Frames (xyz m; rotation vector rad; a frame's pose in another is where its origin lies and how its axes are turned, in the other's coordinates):
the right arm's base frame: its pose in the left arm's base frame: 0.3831 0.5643 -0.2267 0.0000 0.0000 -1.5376
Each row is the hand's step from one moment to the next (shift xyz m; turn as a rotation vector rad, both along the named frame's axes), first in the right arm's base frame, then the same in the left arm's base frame.
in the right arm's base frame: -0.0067 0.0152 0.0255 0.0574 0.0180 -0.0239
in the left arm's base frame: 0.0150 0.0072 0.0255 0.0199 -0.0568 -0.0239
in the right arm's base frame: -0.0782 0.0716 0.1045 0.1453 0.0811 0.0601
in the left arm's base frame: 0.0690 0.0805 0.1045 0.0859 -0.1425 0.0601
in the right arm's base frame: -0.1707 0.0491 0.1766 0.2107 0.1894 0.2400
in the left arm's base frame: 0.0434 0.1722 0.1766 0.1963 -0.2043 0.2400
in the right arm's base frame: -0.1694 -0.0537 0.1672 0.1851 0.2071 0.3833
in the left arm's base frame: -0.0593 0.1675 0.1672 0.2131 -0.1781 0.3833
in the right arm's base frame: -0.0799 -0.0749 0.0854 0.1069 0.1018 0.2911
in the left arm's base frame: -0.0775 0.0774 0.0854 0.1053 -0.1035 0.2911
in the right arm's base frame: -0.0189 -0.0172 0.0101 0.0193 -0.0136 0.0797
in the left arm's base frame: -0.0178 0.0183 0.0101 -0.0130 -0.0197 0.0797
